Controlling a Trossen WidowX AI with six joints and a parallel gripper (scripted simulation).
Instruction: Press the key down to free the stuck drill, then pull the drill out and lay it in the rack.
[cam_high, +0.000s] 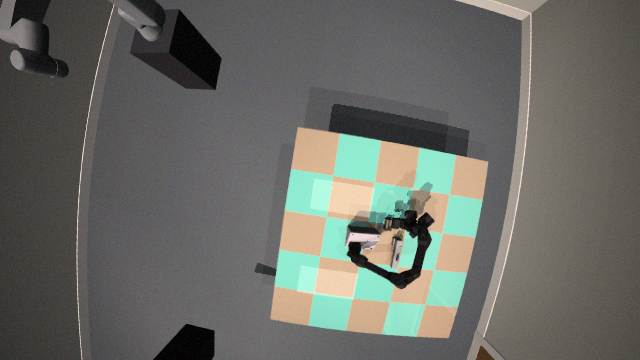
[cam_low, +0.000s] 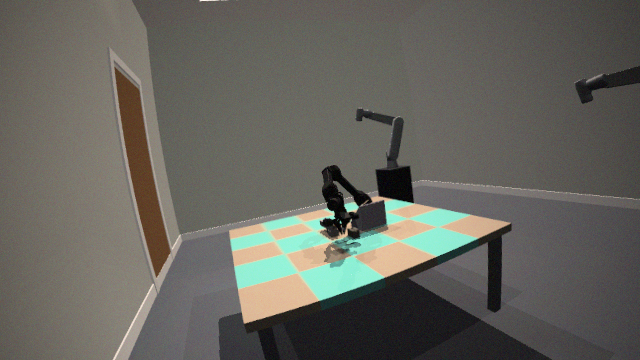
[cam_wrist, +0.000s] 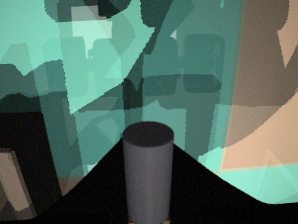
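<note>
Right now my gripper tip is 4 cm to the left of the drill and 3 cm below it. Also, from my gripper tip: light grey fixture: 1 cm behind, 20 cm to the right; then dark rack: 8 cm behind, 3 cm to the right, 2 cm below; then dark key piece: 1 cm behind, 23 cm to the right, 1 cm above.
</note>
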